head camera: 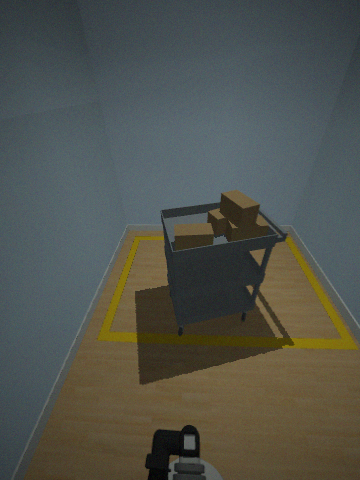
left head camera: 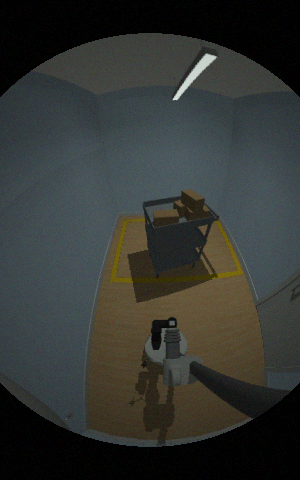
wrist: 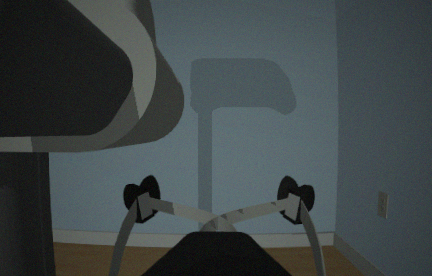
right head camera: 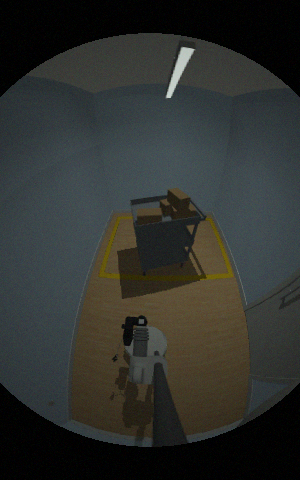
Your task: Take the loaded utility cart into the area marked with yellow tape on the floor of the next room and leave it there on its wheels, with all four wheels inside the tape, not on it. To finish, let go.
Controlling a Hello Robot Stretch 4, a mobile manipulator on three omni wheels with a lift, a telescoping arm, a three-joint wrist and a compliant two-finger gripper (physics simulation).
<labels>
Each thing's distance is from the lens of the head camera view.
yellow tape rectangle [head camera: 311,343]: 194 cm
</labels>
